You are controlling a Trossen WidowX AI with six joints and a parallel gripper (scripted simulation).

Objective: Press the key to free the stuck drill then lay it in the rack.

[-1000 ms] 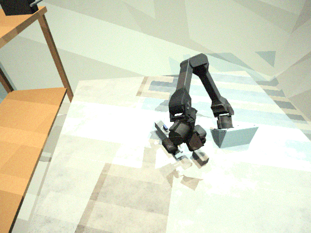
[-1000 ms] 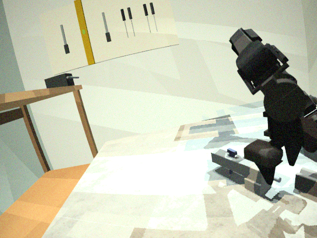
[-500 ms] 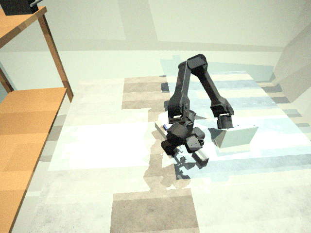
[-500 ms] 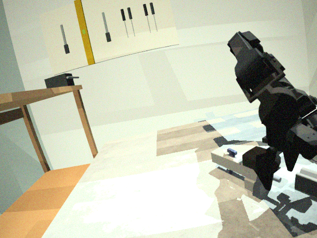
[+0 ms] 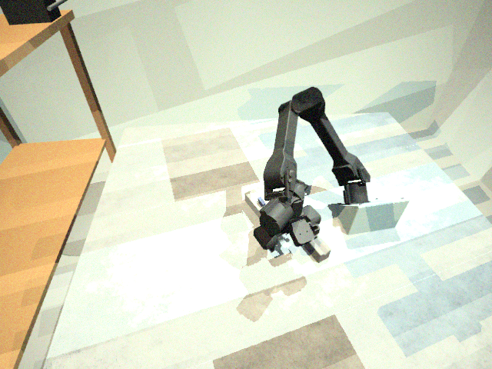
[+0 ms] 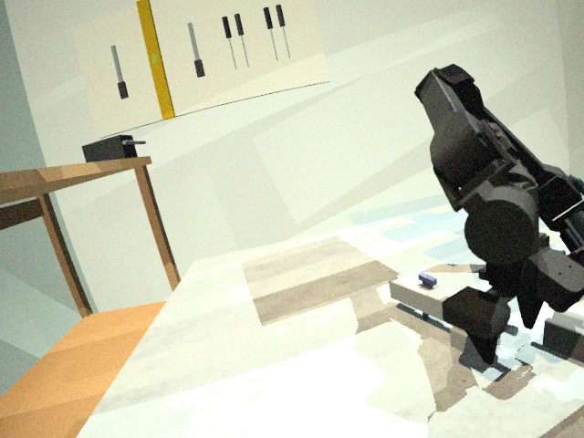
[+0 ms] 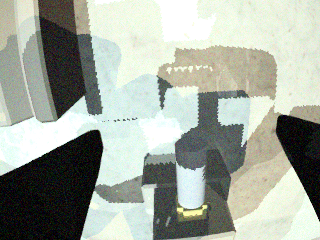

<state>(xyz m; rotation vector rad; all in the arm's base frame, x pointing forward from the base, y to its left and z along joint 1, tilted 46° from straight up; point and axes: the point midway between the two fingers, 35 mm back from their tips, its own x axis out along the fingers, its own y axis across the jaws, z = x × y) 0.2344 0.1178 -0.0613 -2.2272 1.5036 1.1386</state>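
The drill is 50 mm to the right of my gripper tip, 20 mm ahead of it and 20 mm above it. Round my gripper tip: fixture block 100 mm to the right, 50 mm ahead, 10 mm above; then blue key 130 mm to the right, 70 mm ahead, 20 mm above; then rack 90 mm behind, 10 mm to the left, 10 mm below.
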